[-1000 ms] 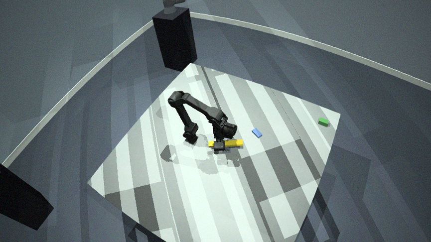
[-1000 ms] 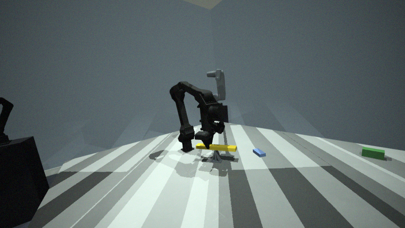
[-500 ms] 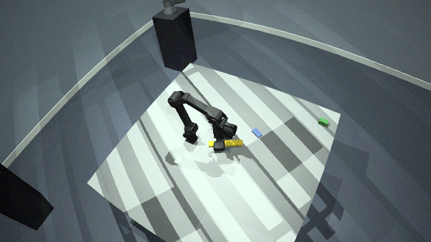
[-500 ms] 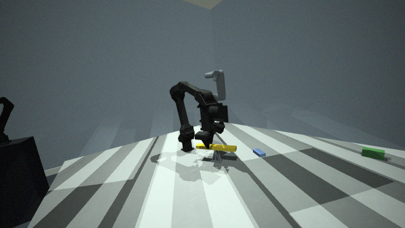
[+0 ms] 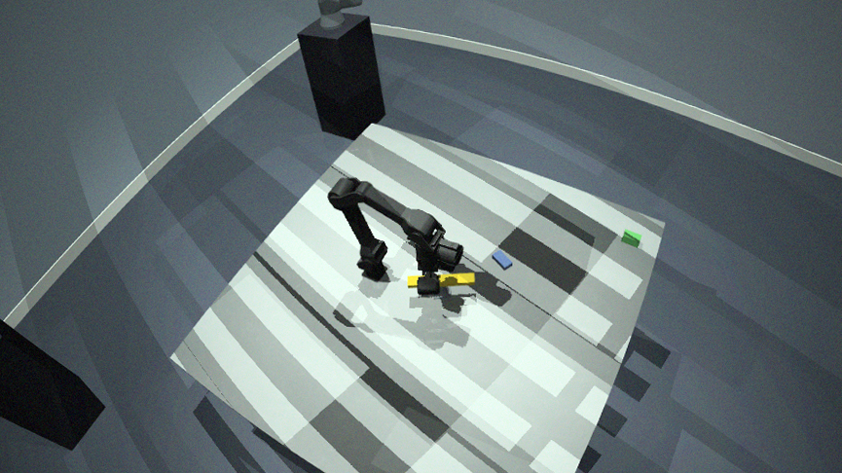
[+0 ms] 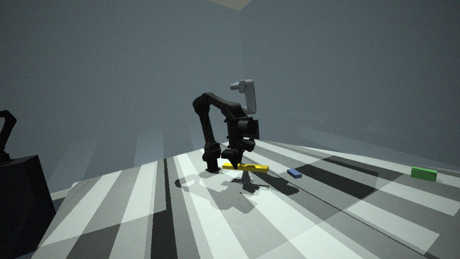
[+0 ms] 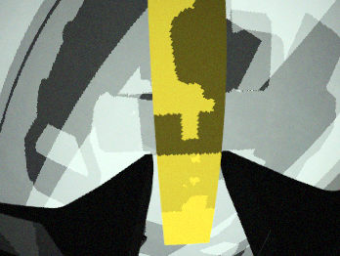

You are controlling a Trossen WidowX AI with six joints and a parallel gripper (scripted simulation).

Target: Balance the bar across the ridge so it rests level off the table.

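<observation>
The yellow bar is 3 cm ahead of my gripper tip and 2 cm to the left of it. Round my gripper tip: green block (53 cm ahead, 49 cm to the left, 5 cm below); then blue block (14 cm ahead, 21 cm to the left, 6 cm below).
</observation>
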